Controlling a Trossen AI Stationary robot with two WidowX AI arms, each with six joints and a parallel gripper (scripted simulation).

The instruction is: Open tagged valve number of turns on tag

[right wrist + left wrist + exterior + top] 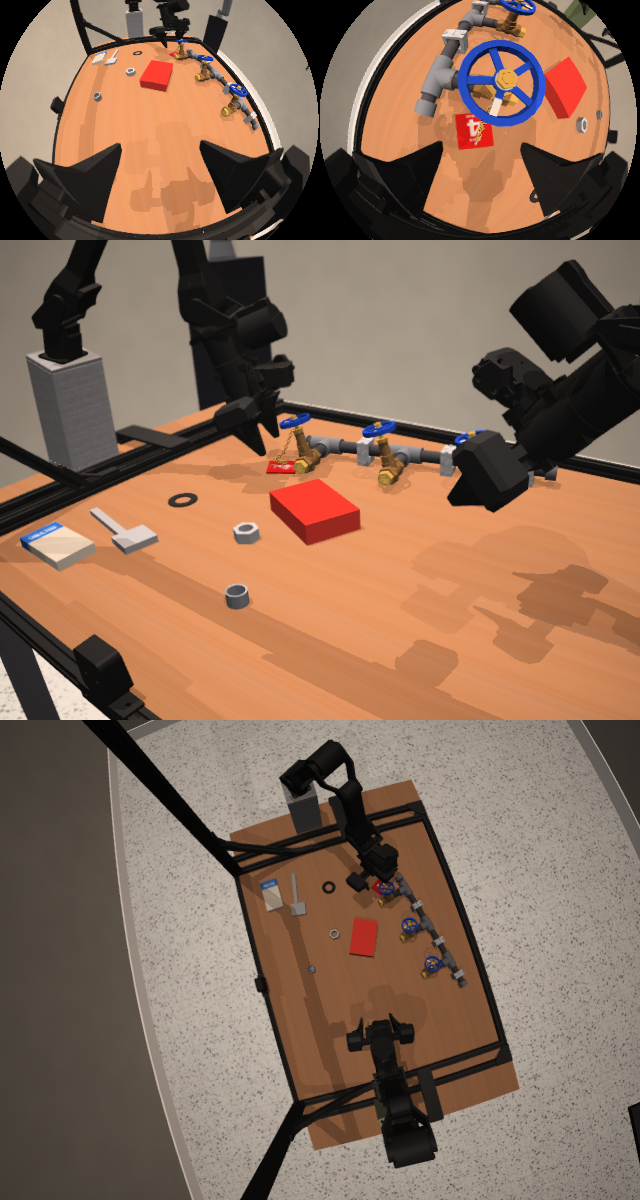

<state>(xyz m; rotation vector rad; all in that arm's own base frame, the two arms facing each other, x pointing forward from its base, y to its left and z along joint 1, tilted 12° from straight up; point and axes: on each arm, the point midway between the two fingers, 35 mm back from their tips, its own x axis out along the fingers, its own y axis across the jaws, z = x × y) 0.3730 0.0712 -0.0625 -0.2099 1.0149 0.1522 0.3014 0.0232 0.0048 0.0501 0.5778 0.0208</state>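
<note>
Now: the red tag 7 cm below my left hand, 1 cm to the right of it and 1 cm ahead of it. From my left hand the other things lie so: box: 36 cm behind, 7 cm to the left, 7 cm below; then red block: 18 cm to the right, 9 cm behind, 6 cm below; then grey t-shaped piece: 28 cm behind, 7 cm below, 3 cm to the left.
</note>
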